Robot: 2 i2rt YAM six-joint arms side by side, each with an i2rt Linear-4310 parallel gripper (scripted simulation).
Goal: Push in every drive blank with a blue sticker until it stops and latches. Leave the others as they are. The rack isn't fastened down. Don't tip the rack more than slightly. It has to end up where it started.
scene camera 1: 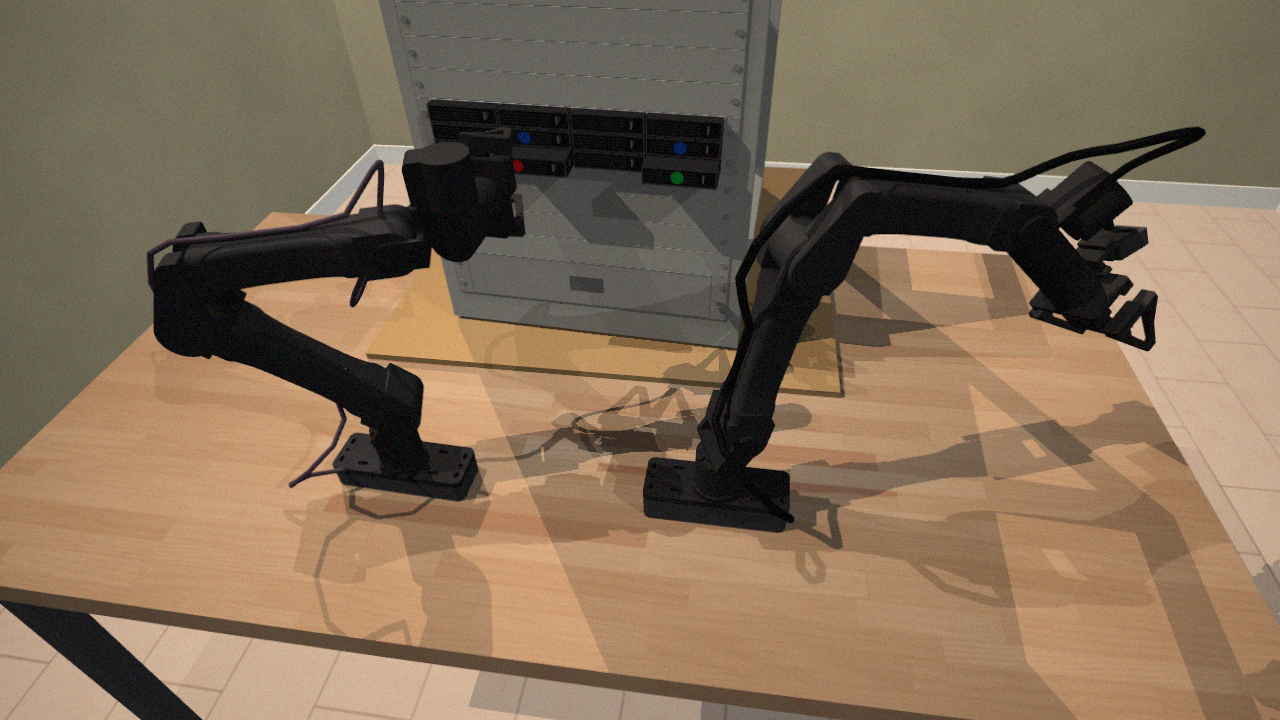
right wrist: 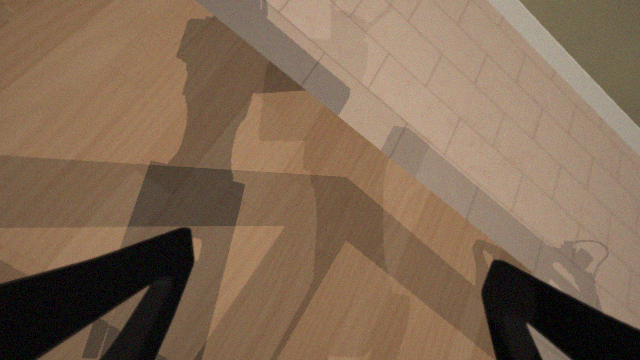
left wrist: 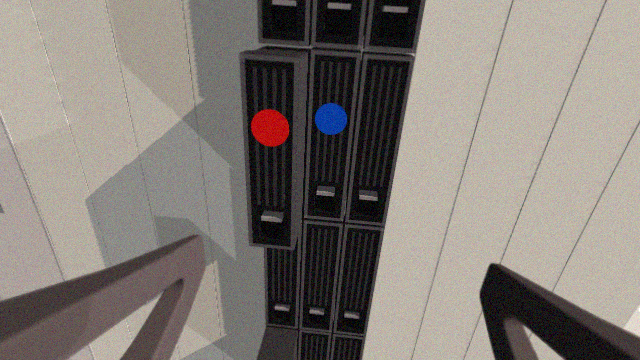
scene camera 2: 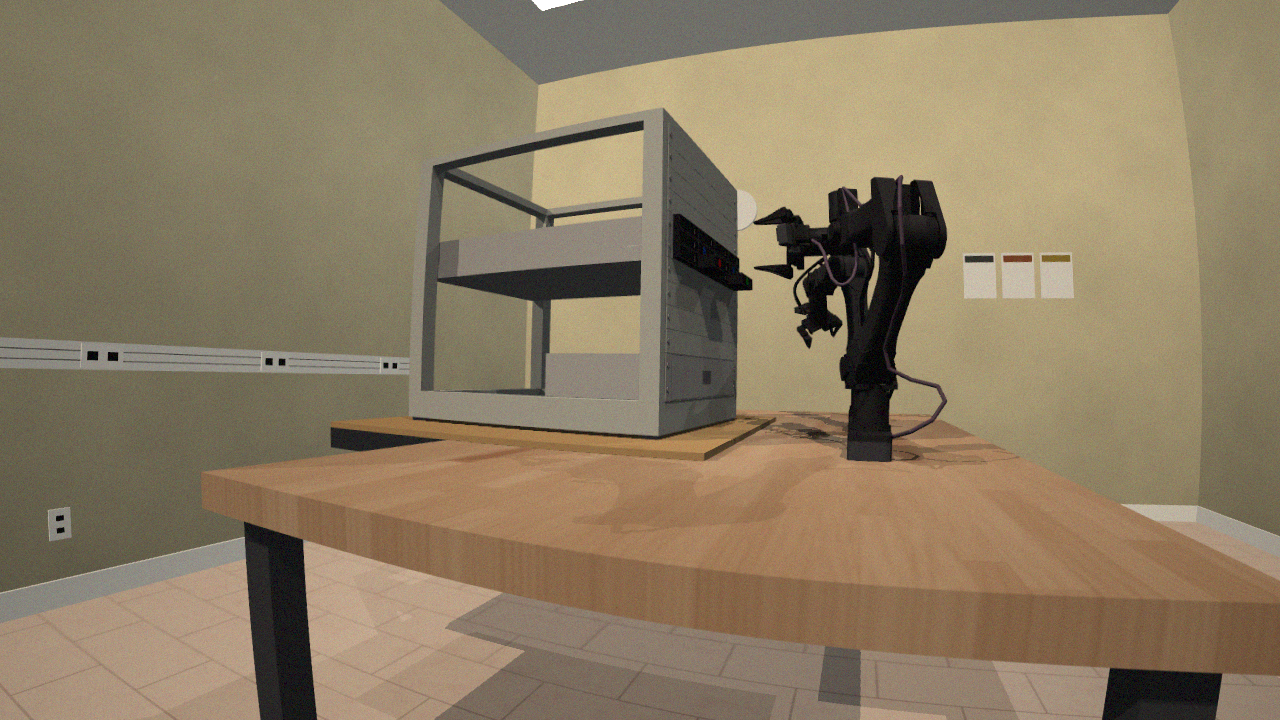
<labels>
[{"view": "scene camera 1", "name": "my left gripper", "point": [512, 162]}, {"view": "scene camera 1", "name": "my right gripper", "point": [1116, 338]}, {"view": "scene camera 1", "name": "grey rack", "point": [602, 252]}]
</labels>
